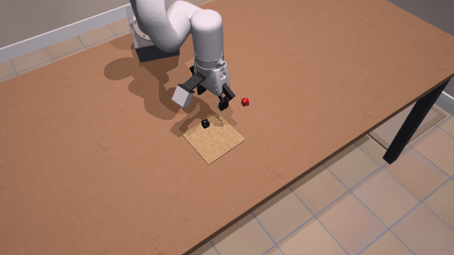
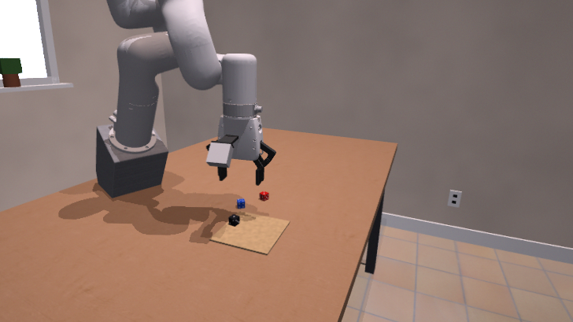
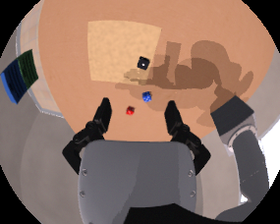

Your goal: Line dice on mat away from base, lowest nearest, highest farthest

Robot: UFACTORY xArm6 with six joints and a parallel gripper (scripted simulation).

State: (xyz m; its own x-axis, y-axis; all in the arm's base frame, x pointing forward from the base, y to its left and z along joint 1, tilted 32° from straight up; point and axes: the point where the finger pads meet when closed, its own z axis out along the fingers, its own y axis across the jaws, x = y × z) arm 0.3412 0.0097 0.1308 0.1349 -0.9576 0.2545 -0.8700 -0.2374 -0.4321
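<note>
Now: the red die 120 mm to the left of my hand and 100 mm below it. From my hand the other things lie so: black die (100 mm below, 30 mm to the right); tan mat (110 mm below, 50 mm ahead, 40 mm to the right); blue die (100 mm below, 60 mm to the left, 30 mm behind).
</note>
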